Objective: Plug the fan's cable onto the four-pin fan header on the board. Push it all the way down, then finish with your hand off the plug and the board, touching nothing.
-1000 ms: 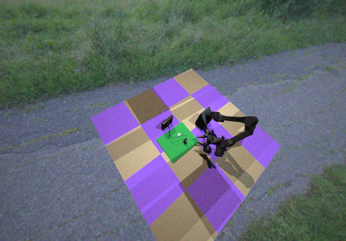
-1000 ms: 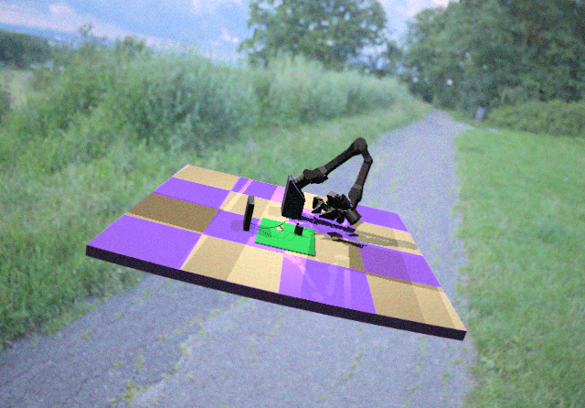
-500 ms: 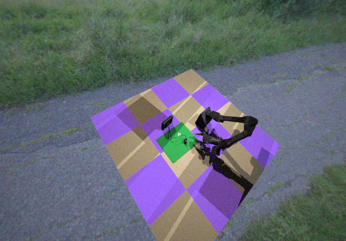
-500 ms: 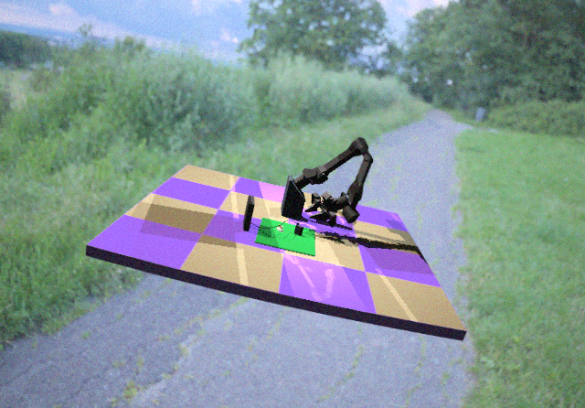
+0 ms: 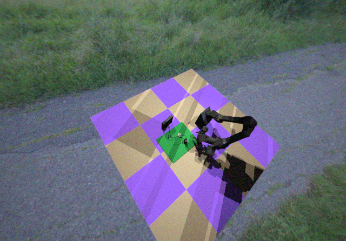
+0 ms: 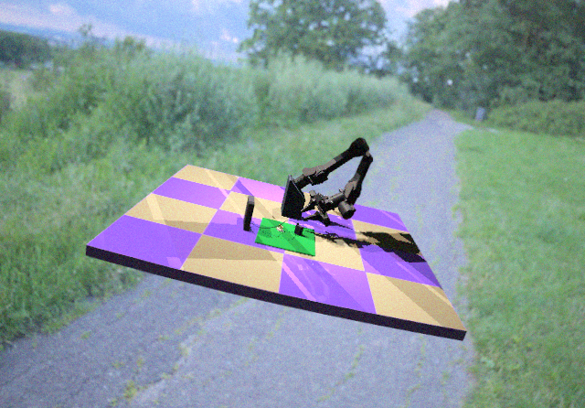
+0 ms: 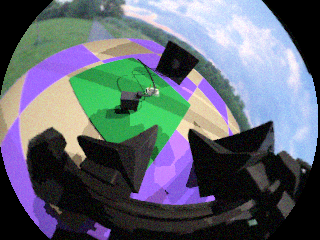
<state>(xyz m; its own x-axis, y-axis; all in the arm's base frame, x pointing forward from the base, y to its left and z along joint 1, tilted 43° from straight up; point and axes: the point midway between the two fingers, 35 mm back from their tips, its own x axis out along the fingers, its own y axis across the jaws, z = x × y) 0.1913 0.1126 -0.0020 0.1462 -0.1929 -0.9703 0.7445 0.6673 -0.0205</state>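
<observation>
The dark plug is 9 cm ahead of my gripper tip and 4 cm below it. From my gripper tip the other things lie so: white fan header: 9 cm ahead, 8 cm to the right, 6 cm below; green board: 13 cm ahead, 5 cm to the right, 8 cm below; black fan: 12 cm ahead, 22 cm to the right.
</observation>
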